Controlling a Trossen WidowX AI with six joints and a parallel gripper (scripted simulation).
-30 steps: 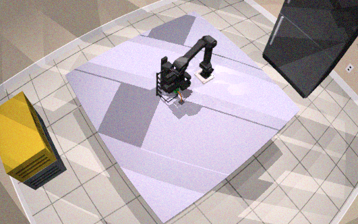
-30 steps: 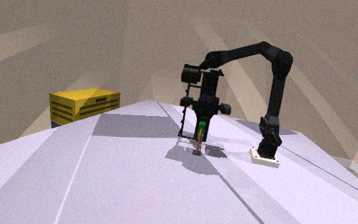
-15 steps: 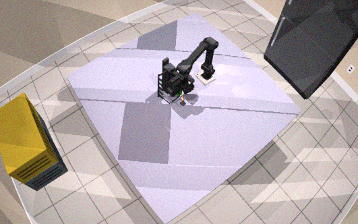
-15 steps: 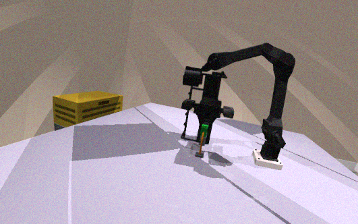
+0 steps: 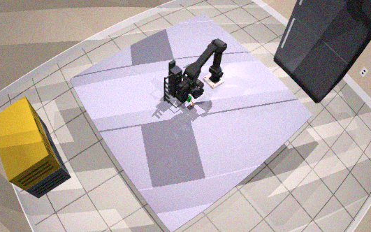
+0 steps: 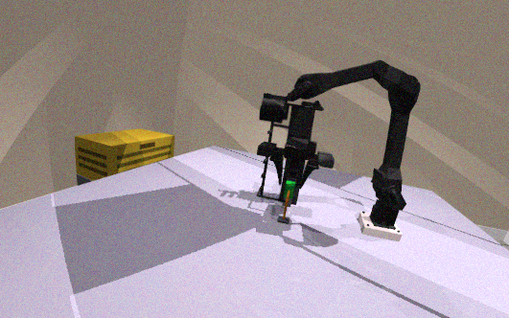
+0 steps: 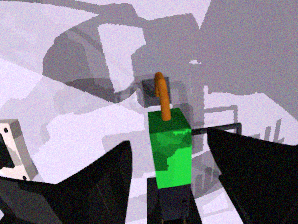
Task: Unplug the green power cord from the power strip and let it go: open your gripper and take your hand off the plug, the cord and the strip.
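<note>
My gripper tip is 3 cm to the left of the green plug.
</note>
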